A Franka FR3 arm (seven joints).
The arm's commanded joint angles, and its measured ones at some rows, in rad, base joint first. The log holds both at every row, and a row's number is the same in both.
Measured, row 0: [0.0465, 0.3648, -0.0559, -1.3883, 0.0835, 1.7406, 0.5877]
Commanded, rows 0 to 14: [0.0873, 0.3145, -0.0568, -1.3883, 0.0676, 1.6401, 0.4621]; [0.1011, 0.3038, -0.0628, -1.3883, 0.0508, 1.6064, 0.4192]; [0.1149, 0.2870, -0.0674, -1.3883, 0.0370, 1.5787, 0.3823]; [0.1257, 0.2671, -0.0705, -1.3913, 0.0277, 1.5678, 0.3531]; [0.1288, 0.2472, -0.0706, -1.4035, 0.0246, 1.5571, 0.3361]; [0.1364, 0.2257, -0.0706, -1.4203, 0.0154, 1.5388, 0.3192]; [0.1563, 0.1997, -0.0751, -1.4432, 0.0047, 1.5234, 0.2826]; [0.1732, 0.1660, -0.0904, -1.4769, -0.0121, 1.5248, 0.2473]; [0.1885, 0.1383, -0.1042, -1.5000, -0.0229, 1.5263, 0.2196]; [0.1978, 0.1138, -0.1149, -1.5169, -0.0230, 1.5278, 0.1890]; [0.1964, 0.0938, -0.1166, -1.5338, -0.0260, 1.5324, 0.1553]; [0.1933, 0.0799, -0.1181, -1.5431, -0.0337, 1.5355, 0.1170]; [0.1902, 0.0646, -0.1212, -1.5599, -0.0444, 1.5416, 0.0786]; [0.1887, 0.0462, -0.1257, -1.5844, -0.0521, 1.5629, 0.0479]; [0.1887, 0.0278, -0.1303, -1.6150, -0.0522, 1.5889, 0.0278]
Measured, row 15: [0.1886, 0.1089, -0.1144, -1.4962, -0.0297, 1.5215, 0.1268]
